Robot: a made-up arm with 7 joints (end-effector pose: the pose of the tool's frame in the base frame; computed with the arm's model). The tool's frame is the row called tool. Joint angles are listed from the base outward.
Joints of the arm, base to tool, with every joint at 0 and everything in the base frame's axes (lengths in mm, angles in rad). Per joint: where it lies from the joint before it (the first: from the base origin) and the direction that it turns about. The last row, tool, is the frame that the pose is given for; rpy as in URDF.
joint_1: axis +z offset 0 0 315.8
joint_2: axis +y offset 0 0 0
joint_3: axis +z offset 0 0 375.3
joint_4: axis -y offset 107.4 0 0
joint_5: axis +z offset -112.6 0 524.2
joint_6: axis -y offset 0 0 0
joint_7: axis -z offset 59.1 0 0
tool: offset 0 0 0 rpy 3.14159 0 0
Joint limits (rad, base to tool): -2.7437..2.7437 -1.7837..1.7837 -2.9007..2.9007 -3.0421..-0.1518 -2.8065..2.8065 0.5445..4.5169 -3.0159..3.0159
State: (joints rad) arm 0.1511 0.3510 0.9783 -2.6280 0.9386 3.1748 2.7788
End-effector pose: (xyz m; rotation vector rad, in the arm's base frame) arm 0.2321 0.4216 0.2010 -0.7115 2.9633 0.6463
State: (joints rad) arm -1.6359 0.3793 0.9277 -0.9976 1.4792 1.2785 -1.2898
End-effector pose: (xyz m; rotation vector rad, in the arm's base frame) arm 0.4000 -0.6029 0.9299 -1.4391 -0.9519 -1.7047
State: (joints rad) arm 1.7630 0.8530 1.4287 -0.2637 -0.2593 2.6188 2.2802
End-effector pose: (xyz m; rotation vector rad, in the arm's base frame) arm -0.2314 0.6859 0.9417 -1.5381 0.3875 2.0200
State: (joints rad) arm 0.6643 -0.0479 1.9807 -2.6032 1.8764 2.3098 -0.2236
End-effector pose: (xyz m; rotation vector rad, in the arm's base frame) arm -0.4059 0.2663 0.2476 -2.0878 -1.4891 1.4409
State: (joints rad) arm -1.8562 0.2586 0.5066 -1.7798 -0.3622 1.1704 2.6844
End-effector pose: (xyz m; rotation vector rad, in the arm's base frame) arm 0.1248 -0.7423 0.4928 -0.9686 -2.1549 -0.6211
